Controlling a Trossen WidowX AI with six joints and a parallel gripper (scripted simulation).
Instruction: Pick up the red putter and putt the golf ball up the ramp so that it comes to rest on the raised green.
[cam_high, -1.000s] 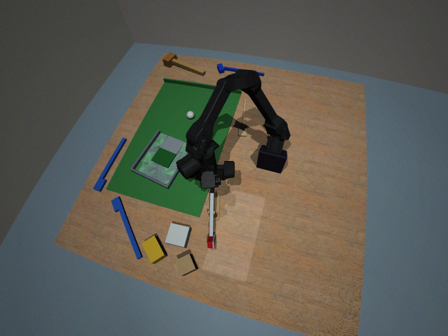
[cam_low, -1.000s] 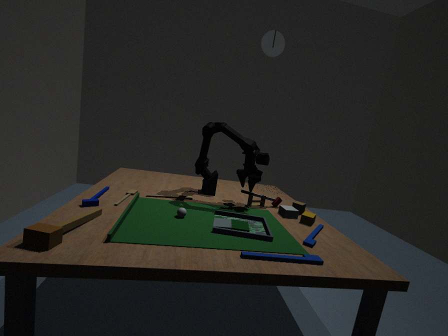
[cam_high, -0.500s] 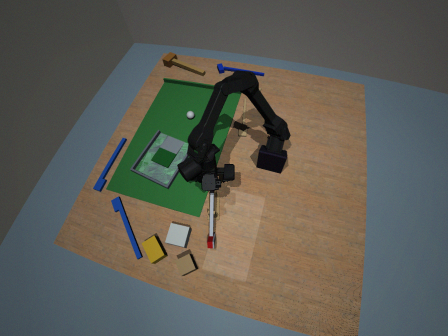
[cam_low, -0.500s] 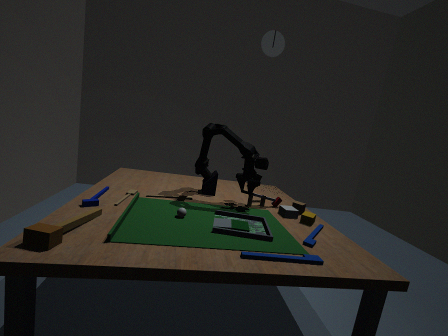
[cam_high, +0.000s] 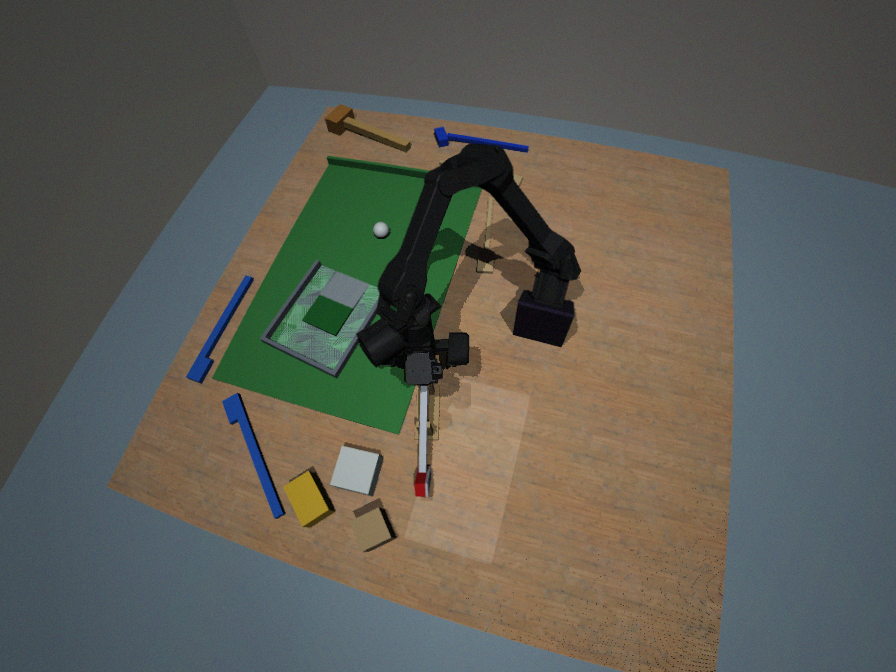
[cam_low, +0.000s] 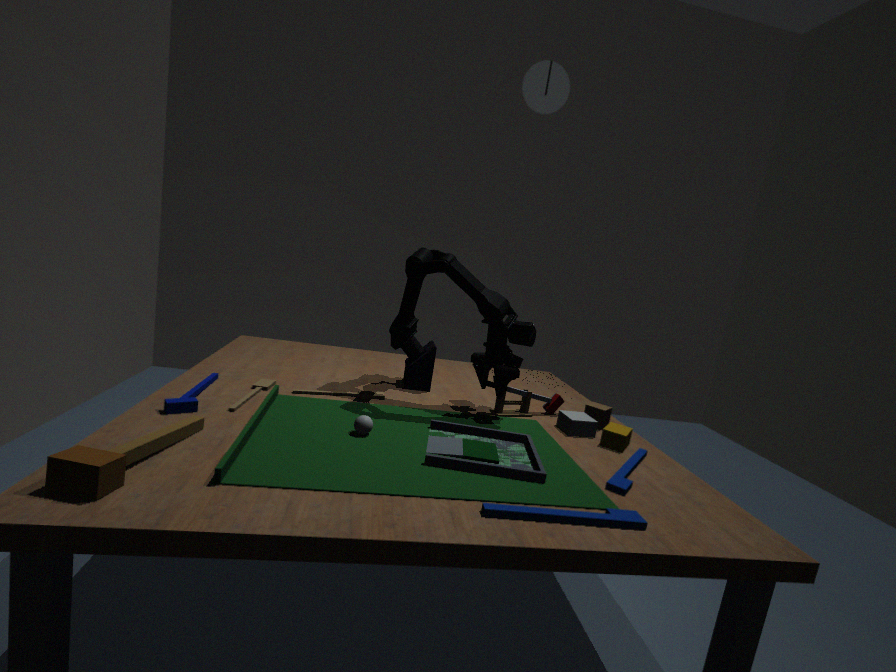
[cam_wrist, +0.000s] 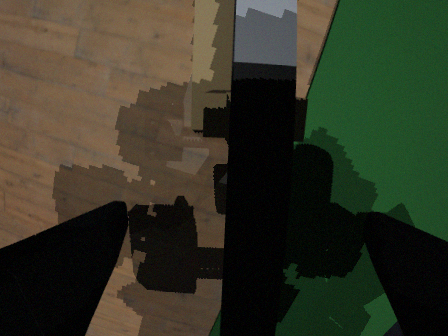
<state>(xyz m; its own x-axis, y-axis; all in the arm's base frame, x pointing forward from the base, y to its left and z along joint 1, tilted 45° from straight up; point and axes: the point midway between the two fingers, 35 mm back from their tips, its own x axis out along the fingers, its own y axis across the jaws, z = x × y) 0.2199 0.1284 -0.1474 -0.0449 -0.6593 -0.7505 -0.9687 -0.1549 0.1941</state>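
Now: gripper tip 2 cm past the wooden stand, 8 cm to the right of it and 3 cm above it. From my gripper tip the other things lie so: white golf ball: 24 cm ahead, 36 cm to the right, 4 cm below; then red putter: 4 cm behind, 11 cm to the left.
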